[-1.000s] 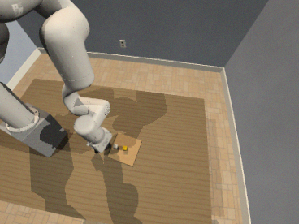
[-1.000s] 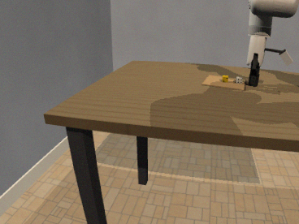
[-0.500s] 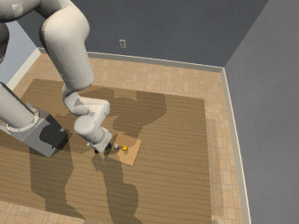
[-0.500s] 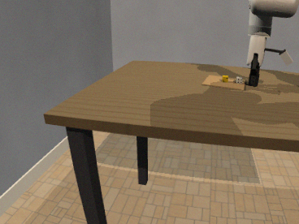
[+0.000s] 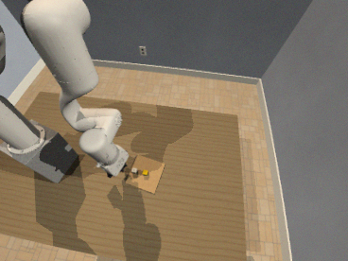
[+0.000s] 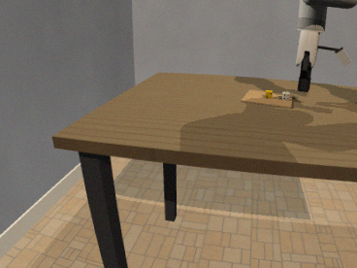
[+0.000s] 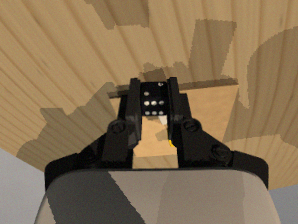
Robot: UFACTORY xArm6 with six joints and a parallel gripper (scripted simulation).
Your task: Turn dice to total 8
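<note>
My hand is 10 cm short of the yellow die, 1 cm to the right of it and 4 cm above it. The rest, counted from my hand: black die: 1 cm below; tan mat: 10 cm ahead, 1 cm to the left, 5 cm below; white die: 5 cm ahead, 1 cm to the left, 4 cm below.
</note>
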